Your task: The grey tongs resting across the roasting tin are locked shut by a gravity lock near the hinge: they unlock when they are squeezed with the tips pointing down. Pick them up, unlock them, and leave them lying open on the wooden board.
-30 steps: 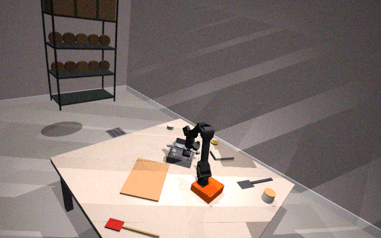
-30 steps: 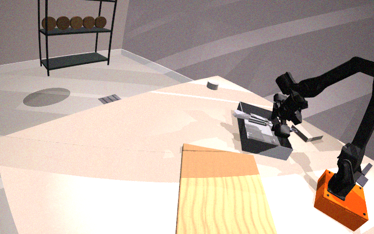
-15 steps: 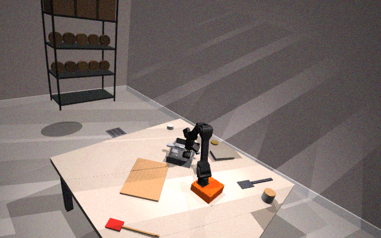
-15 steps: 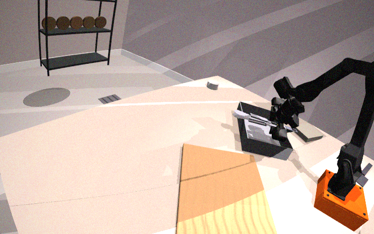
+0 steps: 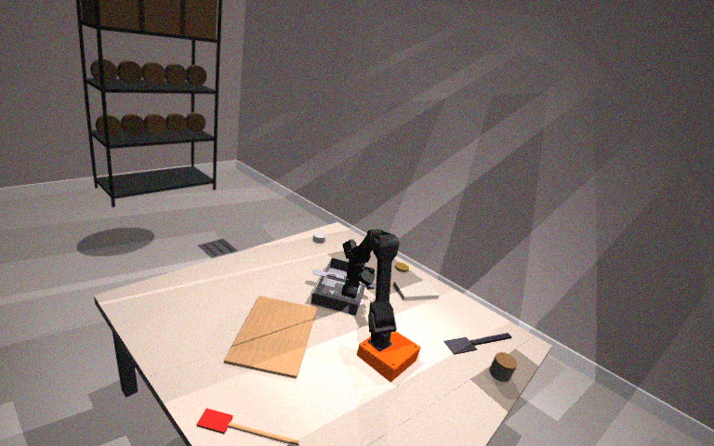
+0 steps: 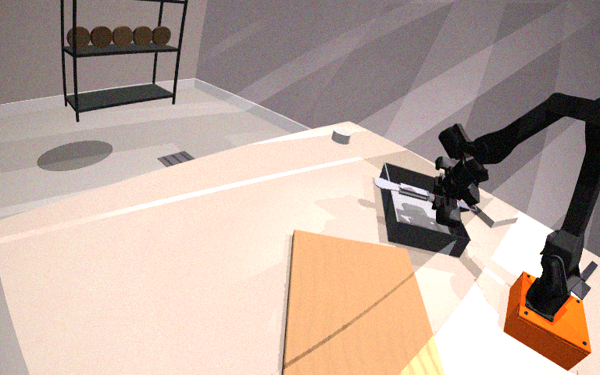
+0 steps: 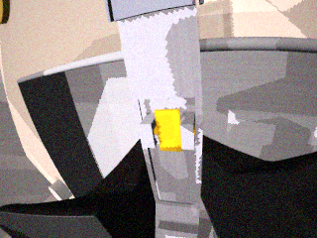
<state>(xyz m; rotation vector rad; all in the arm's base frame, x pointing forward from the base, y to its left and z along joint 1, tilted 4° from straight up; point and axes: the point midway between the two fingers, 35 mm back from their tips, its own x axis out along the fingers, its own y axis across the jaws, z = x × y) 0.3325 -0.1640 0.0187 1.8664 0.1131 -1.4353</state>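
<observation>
Now: the roasting tin 4 cm to the left of my gripper tip and 3 cm ahead of it. Round my gripper tip: yellow disc 36 cm to the right, 2 cm below, 2 cm ahead; yellow lock piece 3 cm behind, 3 cm above; pale flat block 26 cm to the right, 15 cm behind, 2 cm below.
</observation>
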